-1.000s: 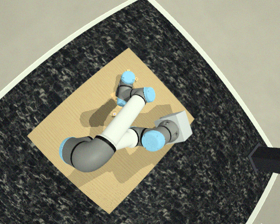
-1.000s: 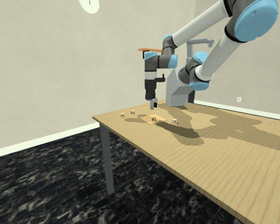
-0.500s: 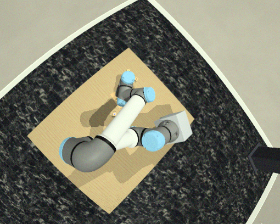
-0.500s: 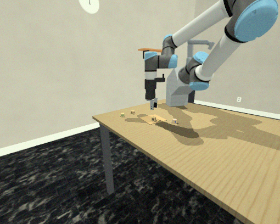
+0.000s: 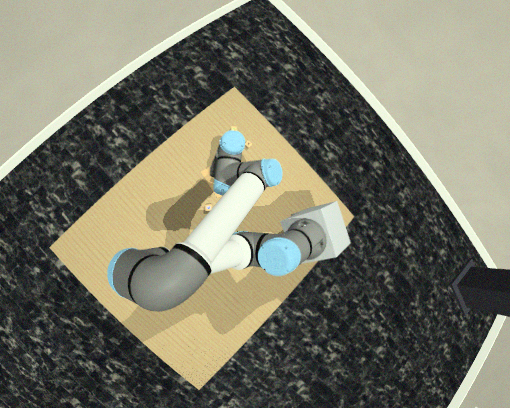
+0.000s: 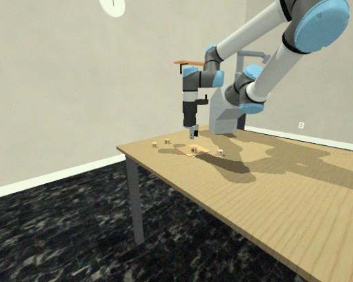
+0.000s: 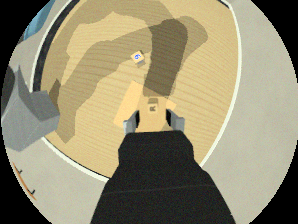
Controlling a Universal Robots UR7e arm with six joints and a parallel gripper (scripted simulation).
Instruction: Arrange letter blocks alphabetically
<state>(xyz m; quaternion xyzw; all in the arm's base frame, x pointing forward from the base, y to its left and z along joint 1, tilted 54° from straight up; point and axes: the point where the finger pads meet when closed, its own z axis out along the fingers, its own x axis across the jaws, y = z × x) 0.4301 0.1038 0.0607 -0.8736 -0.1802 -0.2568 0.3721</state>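
My hand is 1 cm past the mat, 3 cm to the left of it and 10 cm above it.
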